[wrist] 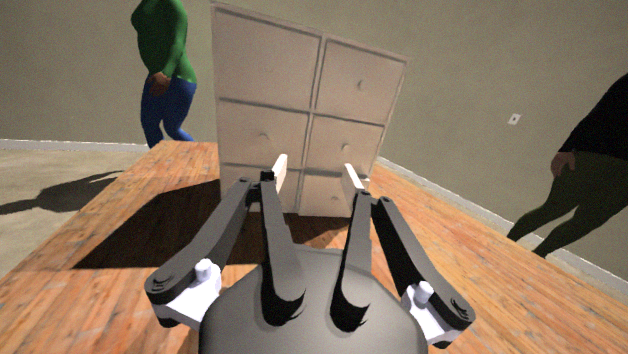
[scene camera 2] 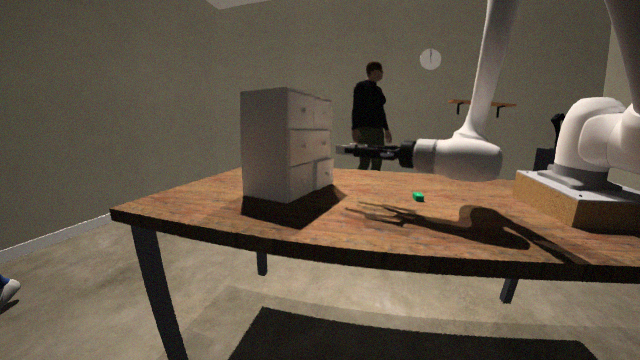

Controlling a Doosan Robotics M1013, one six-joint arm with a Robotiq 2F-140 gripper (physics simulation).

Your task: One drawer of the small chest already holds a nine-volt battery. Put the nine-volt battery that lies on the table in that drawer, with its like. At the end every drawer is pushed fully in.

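Note:
The small chest (scene camera 2: pixel 265 145) (wrist: pixel 267 60) stands on the table, with six drawers in three rows of two. Its bottom right drawer (scene camera 2: pixel 326 173) (wrist: pixel 325 197) stands slightly out; the other fronts look flush. What the drawers hold is hidden. A small green block (scene camera 2: pixel 418 196), apparently the nine-volt battery, lies on the table to the right of the chest; it does not show in the wrist view. My gripper (scene camera 2: pixel 343 149) (wrist: pixel 314 168) is partly open and empty. It is level above the table, its fingertips pointing at the chest front, a short way off.
The wooden table (scene camera 2: pixel 200 210) (wrist: pixel 500 285) carries the arm's base block (scene camera 2: pixel 545 200) at the right. The chest's shadow falls beside it. A person in black (scene camera 2: pixel 369 105) (wrist: pixel 600 125) and one in green (wrist: pixel 162 40) stand beyond the table.

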